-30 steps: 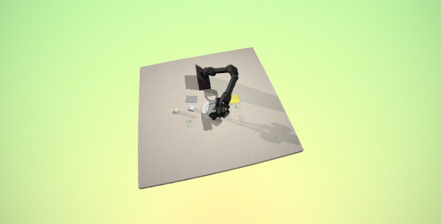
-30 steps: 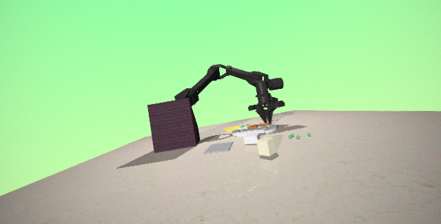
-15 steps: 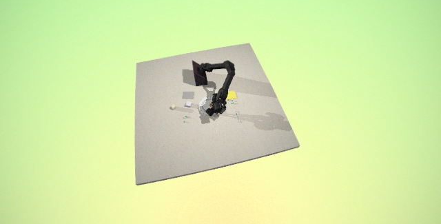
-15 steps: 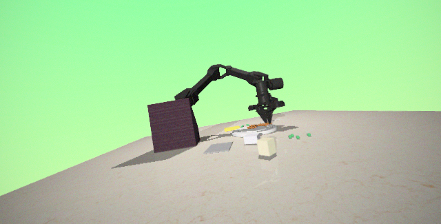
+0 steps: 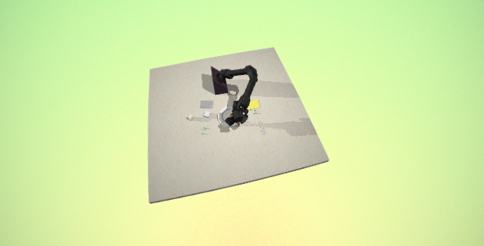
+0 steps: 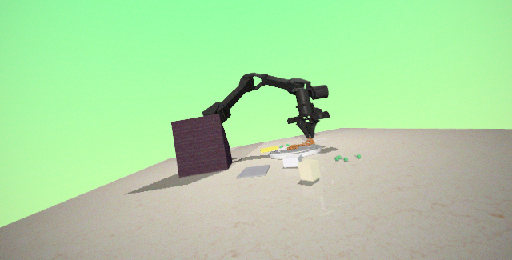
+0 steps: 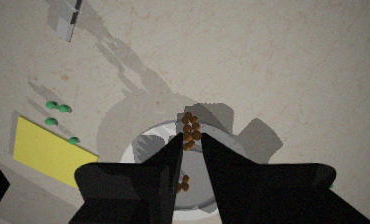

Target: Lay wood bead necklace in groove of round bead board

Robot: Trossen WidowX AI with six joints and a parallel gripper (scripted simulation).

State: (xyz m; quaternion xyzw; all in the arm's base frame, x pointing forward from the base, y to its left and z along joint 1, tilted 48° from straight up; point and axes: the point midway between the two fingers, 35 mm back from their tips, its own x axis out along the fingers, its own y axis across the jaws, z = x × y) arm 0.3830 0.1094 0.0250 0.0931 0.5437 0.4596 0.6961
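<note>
My gripper tip is 80 mm past the round white bead board, 50 mm to the left of it and 30 mm above it. From my gripper tip the other things lie so: thin white strip 70 mm ahead, 180 mm to the left, 40 mm below; then yellow card 170 mm behind, 150 mm to the left, 40 mm below; then grey flat plate 240 mm behind, 230 mm to the right, 40 mm below.
</note>
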